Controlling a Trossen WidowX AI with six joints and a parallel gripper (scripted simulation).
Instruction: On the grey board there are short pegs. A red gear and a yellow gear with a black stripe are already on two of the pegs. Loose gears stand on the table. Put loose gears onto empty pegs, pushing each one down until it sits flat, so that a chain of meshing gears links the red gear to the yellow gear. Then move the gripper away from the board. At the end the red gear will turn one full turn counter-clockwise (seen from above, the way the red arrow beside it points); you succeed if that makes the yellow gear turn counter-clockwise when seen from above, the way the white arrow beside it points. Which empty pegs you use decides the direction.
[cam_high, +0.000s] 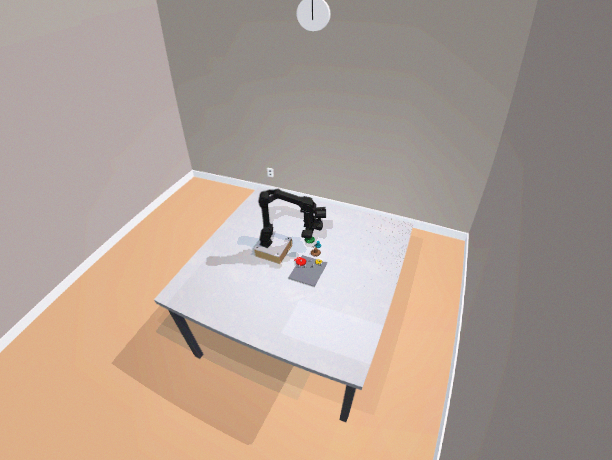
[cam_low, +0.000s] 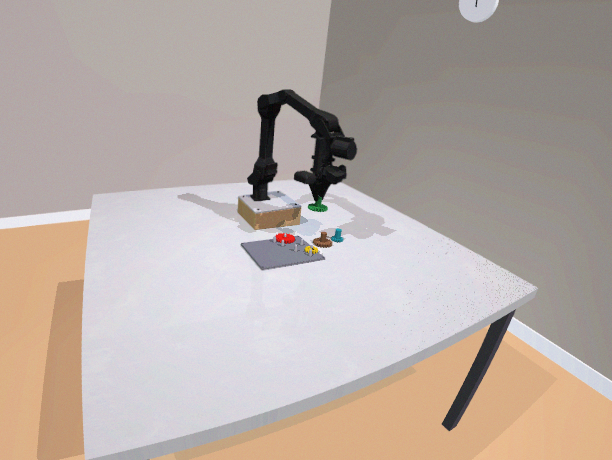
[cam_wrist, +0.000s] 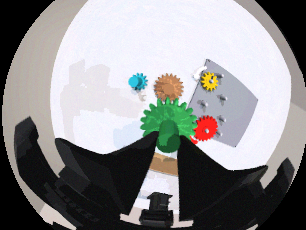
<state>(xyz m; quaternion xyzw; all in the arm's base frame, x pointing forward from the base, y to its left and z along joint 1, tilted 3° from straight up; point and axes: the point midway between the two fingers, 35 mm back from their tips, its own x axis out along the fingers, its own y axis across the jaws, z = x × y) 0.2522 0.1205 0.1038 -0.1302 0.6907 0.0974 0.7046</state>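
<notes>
The yellow gear lies 9 cm ahead of my gripper tip, 5 cm to the right of it and 13 cm below it. From my gripper tip the other things lie so: teal gear: 2 cm ahead, 8 cm to the left, 13 cm below; green gear: 1 cm below; brown gear: 3 cm ahead, 2 cm to the left, 13 cm below.
</notes>
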